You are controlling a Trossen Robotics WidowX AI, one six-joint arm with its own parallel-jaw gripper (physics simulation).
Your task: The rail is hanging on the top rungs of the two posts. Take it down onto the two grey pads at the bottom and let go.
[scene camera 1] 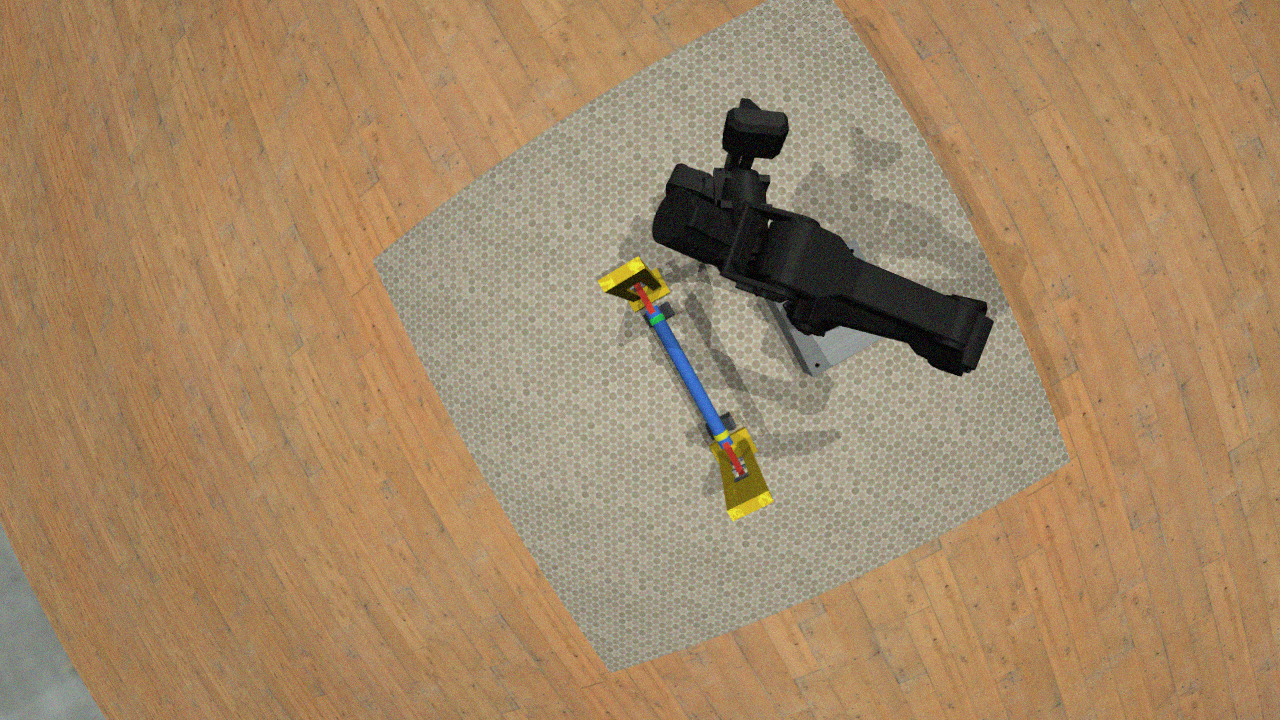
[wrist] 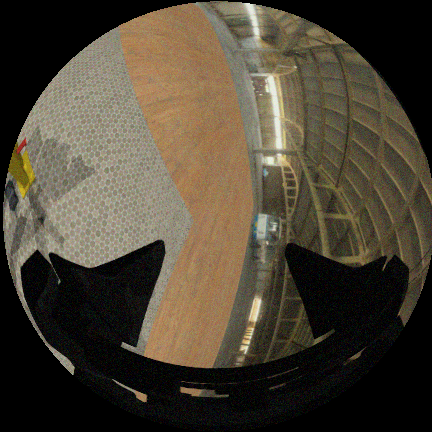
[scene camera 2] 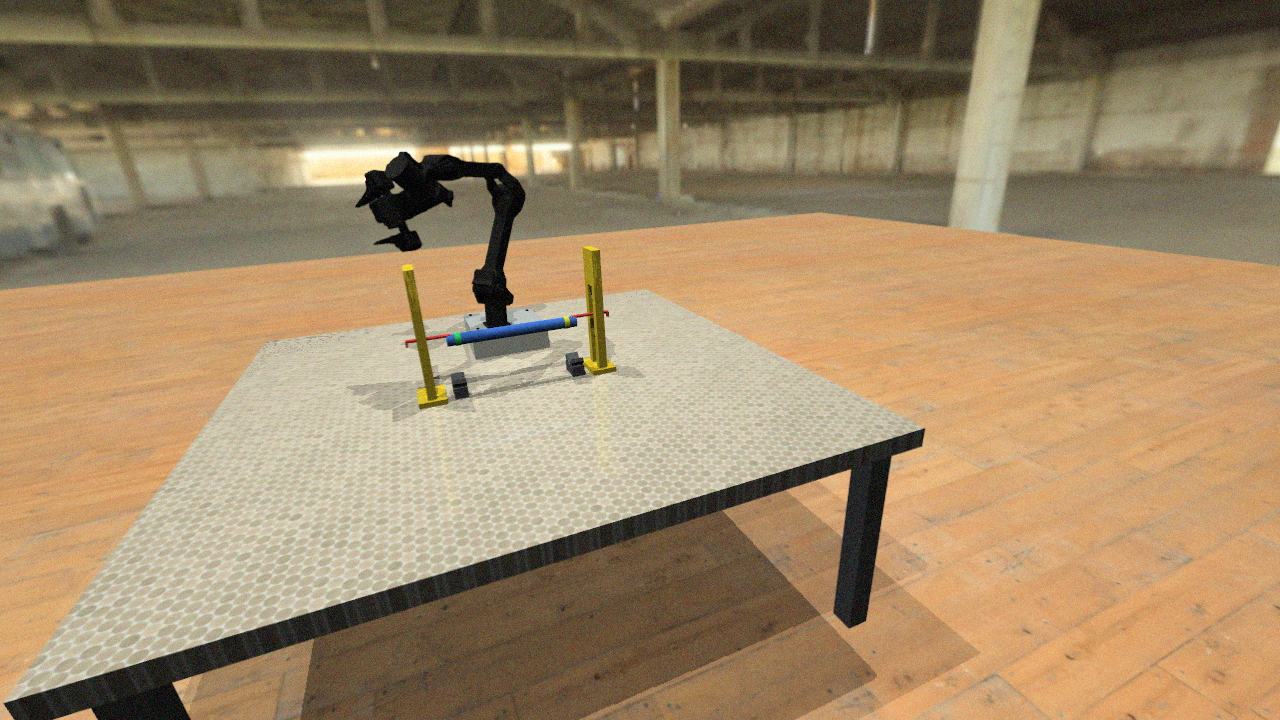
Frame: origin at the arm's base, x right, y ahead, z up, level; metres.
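Where they show: gripper, fingertip midpoint: point(wrist: 227, 249) point(scene camera 2: 365, 225); arm's base, origin of the base link: point(scene camera 1: 803, 309) point(scene camera 2: 497, 324).
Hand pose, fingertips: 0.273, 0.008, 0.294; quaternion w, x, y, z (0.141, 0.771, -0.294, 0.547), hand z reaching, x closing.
Note:
Each offset is from my fingertips to the top centre of the thing, as dx, dy, dz. Level surfaces: height alone.
The rail @[-0.255, +0.252, -0.224] point(scene camera 1: 687, 371) point(scene camera 2: 514, 331) is a blue bar with a green band near one end, a yellow band near the other, and thin red end rods. It hangs level across the two yellow posts, the green-band post @[-0.056, +0.236, -0.069] point(scene camera 1: 624, 271) point(scene camera 2: 418, 331) and the yellow-band post @[-0.455, +0.268, -0.069] point(scene camera 1: 749, 492) point(scene camera 2: 597, 335). Two dark grey pads stand below it, one pad @[-0.118, +0.241, -0.325] point(scene camera 1: 665, 311) point(scene camera 2: 460, 385) at the green end and one pad @[-0.393, +0.263, -0.325] point(scene camera 1: 726, 420) point(scene camera 2: 574, 363) at the yellow end. My gripper point(scene camera 2: 366, 223) point(wrist: 227, 249) is open and empty, above and apart from the rail, beyond the green-band post.
The black arm point(scene camera 1: 859, 291) point(scene camera 2: 501, 232) rises from a grey base plate point(scene camera 1: 827, 351) point(scene camera 2: 510, 342) behind the rail. A yellow post base point(wrist: 26, 175) and a red rod end point(wrist: 21, 146) show at the left edge of the wrist view. The tiled table @[dz -0.369] point(scene camera 2: 626, 465) has a dark edge.

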